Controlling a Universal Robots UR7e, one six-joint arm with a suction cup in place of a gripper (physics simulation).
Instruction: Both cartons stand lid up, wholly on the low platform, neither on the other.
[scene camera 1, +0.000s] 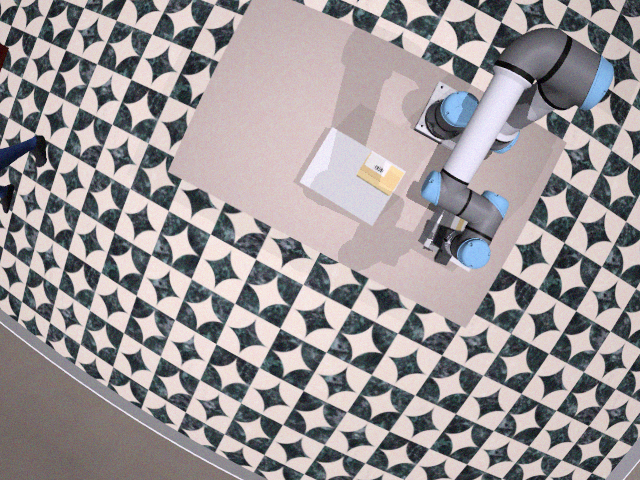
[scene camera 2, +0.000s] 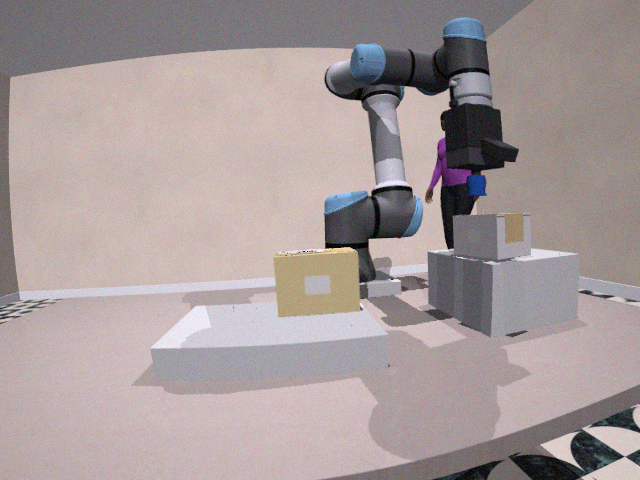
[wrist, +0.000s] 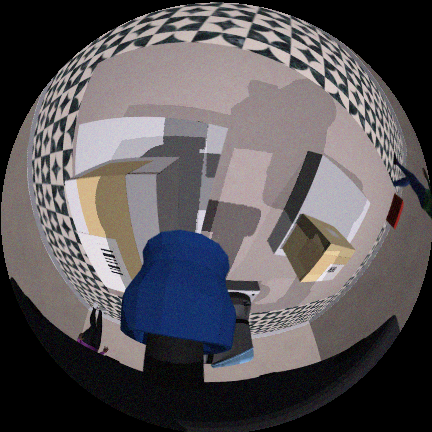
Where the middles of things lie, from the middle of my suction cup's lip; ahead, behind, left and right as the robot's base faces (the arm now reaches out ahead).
Right now my suction cup is 4 cm past the taller block (scene camera 2: 495, 297), 9 cm to the right of it and 18 cm above it. The rest, counted from my suction cup: low platform (scene camera 2: 240, 341) 9 cm behind, 35 cm to the right, 22 cm below.
